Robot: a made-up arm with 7 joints.
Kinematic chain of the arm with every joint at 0, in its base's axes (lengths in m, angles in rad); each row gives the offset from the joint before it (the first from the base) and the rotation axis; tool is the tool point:
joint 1: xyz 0 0 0.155 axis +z
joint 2: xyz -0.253 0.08 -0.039 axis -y
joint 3: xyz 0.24 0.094 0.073 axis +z
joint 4: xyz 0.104 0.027 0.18 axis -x
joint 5: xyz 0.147 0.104 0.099 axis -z
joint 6: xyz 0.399 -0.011 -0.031 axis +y
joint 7: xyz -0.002 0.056 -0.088 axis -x
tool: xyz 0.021 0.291 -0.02
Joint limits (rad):
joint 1: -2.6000..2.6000
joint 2: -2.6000..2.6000
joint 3: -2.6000..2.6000
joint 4: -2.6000..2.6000
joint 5: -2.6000..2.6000
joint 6: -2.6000..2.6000
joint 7: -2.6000..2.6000
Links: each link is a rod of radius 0.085 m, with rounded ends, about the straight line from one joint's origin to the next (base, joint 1, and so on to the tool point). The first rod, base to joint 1, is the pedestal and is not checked.
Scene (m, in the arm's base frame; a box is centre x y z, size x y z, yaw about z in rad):
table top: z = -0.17
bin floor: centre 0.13 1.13 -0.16 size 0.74 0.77 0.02 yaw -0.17
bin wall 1: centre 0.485 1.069 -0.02 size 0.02 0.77 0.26 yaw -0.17
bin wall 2: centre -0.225 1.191 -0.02 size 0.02 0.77 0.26 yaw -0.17
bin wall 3: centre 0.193 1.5 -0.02 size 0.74 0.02 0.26 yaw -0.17
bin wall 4: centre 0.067 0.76 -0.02 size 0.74 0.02 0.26 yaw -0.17
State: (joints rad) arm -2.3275 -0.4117 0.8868 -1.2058 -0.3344 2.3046 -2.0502
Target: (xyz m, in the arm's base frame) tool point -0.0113 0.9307 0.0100
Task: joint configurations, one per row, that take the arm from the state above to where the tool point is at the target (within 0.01 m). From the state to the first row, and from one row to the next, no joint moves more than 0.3 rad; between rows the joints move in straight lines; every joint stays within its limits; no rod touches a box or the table.
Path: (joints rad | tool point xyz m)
1: -2.0974 -0.1828 1.1341 -1.0295 -0.4483 2.3279 -1.9784 | 0.7370 -0.6189 0.5041
2: -1.8673 0.0461 1.3814 -0.8533 -0.5623 2.3513 -1.9067 | 0.9554 -0.0646 0.5856
3: -1.6372 0.2750 1.6286 -0.6770 -0.6762 2.3746 -1.8349 | 0.8516 0.5205 0.4914
4: -1.4071 0.5039 1.8759 -0.5007 -0.7901 2.3979 -1.7631 | 0.4689 0.8984 0.2680
5: -1.1770 0.7327 2.1232 -0.3244 -0.9040 2.4212 -1.6913 | -0.0113 0.9307 0.0100

